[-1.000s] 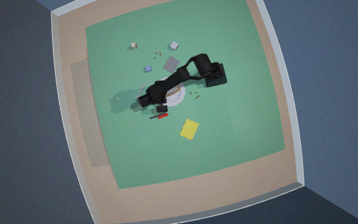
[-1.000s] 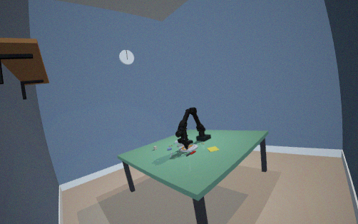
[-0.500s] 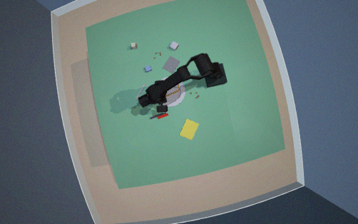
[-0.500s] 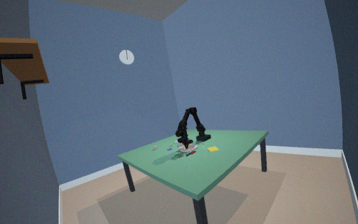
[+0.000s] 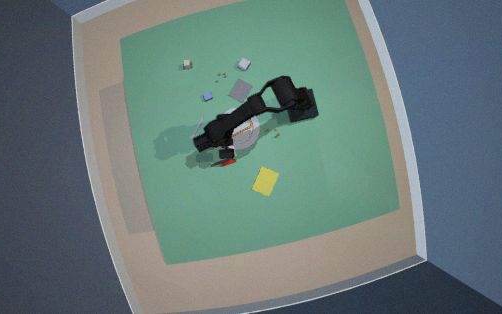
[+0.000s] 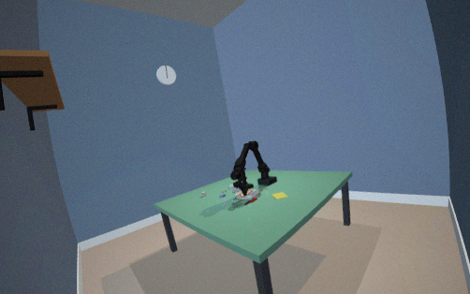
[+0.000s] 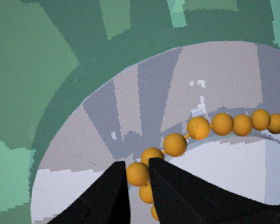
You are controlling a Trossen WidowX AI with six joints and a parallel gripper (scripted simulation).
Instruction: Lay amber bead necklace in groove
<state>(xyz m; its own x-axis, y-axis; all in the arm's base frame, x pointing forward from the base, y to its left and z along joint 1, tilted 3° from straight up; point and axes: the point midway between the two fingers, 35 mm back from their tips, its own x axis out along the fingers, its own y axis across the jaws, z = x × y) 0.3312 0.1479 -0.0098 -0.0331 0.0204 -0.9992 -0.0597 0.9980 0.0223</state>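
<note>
Now: the round grey bead board 5 cm behind my gripper tip, 5 cm to the right of it and 1 cm below it. Also, from my gripper tip: grey rod (15 cm ahead, 5 cm to the right, 2 cm below); then blue block (10 cm ahead, 21 cm to the right, 1 cm below); then red-handled tool (2 cm ahead, 11 cm to the left, 1 cm below).
</note>
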